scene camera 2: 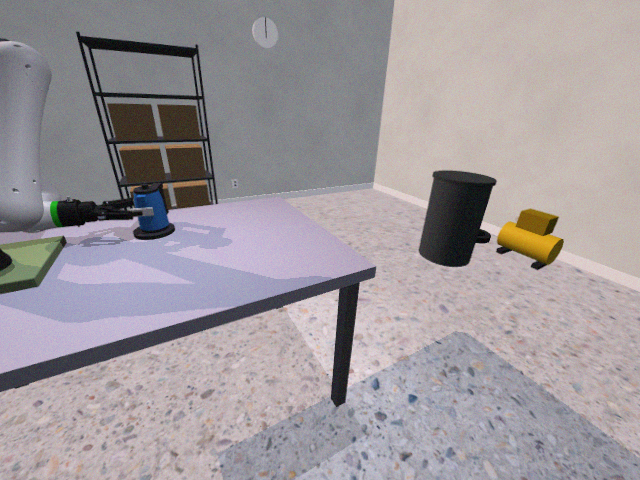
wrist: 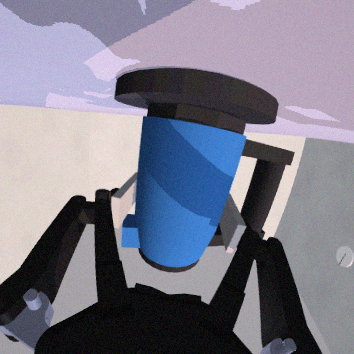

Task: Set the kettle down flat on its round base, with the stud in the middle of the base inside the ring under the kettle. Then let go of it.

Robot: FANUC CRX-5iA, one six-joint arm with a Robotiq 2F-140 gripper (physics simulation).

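Observation:
The blue kettle [scene camera 2: 150, 209] [wrist: 187, 185] stands upright over its round black base [scene camera 2: 168, 230] [wrist: 195, 90] near the table's far side. In the wrist view the dark ring under the kettle meets the top of the base, with no gap visible between them. The kettle looks roughly centred on the base, whose rim shows beyond it on both sides. The stud is hidden under the kettle. My gripper [scene camera 2: 147, 211] [wrist: 180, 193] is shut on the kettle's blue body, one pad on each side. The dark handle is on the right in the wrist view.
A green board [scene camera 2: 43, 255] lies on the table [scene camera 2: 289, 248] at the left, with part of a black thing [scene camera 2: 3, 259] on it. A shelf rack [scene camera 2: 139, 46], a black bin [scene camera 2: 454, 219] and a yellow tank unit [scene camera 2: 527, 242] stand beyond the table.

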